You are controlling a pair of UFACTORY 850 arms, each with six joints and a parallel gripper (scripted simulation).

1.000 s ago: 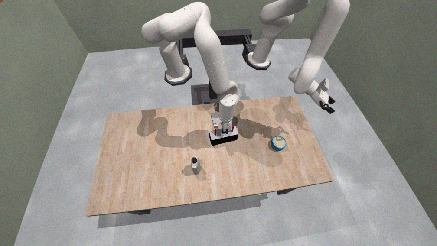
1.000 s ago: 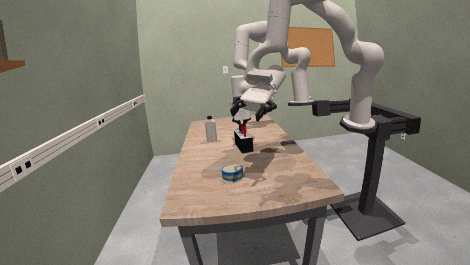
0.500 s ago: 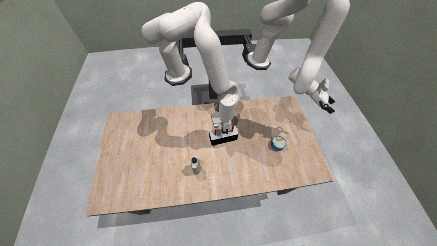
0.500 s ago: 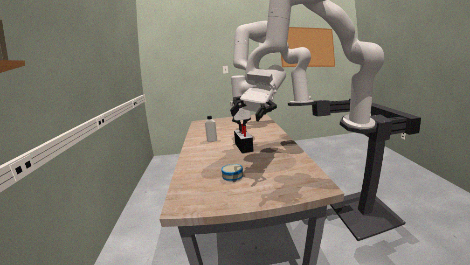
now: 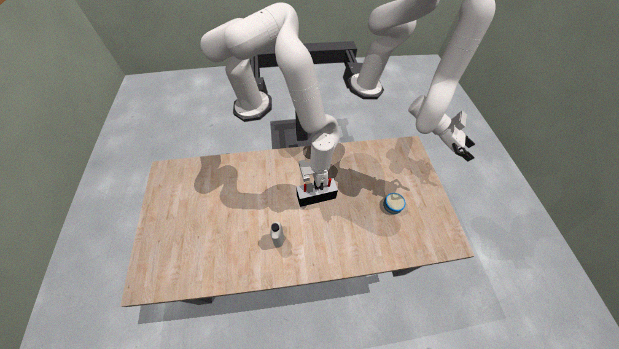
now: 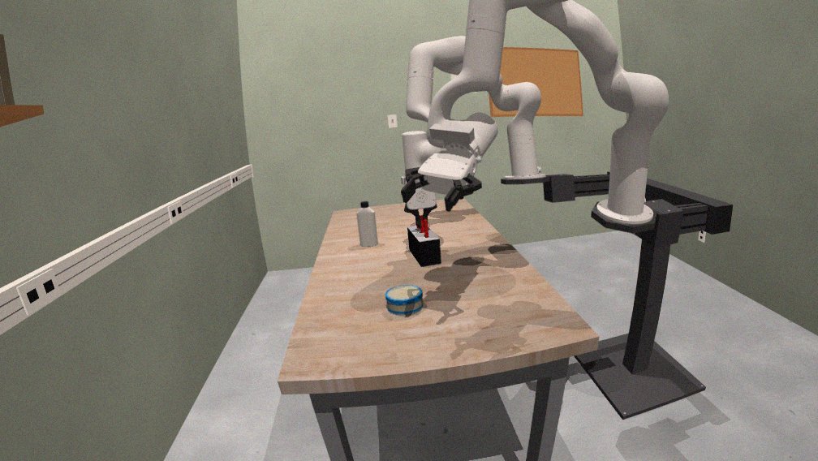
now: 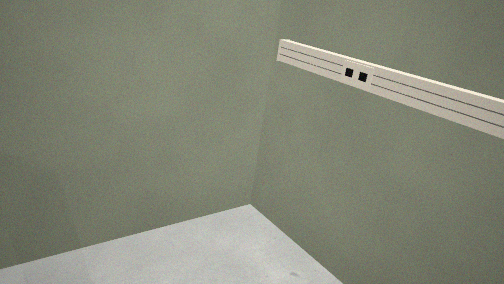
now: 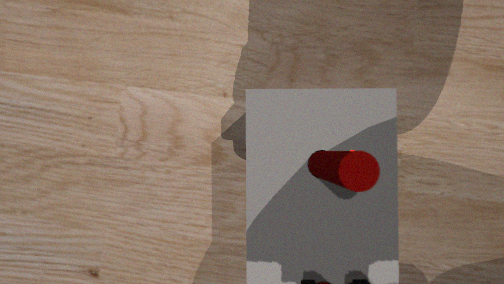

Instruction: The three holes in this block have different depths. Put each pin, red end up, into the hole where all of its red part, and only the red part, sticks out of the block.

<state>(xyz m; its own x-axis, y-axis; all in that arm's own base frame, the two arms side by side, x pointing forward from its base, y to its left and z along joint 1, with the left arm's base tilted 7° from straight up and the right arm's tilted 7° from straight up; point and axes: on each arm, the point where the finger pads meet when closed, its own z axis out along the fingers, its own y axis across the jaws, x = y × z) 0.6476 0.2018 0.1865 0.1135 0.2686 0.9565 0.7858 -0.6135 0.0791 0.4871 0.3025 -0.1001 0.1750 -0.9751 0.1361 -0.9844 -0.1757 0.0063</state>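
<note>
My right gripper is now 8 cm above the black block. Also, from my right hand: round blue-rimmed tin 36 cm to the left, 15 cm ahead, 11 cm below; then grey bottle 23 cm to the right, 17 cm ahead, 1 cm below.
</note>
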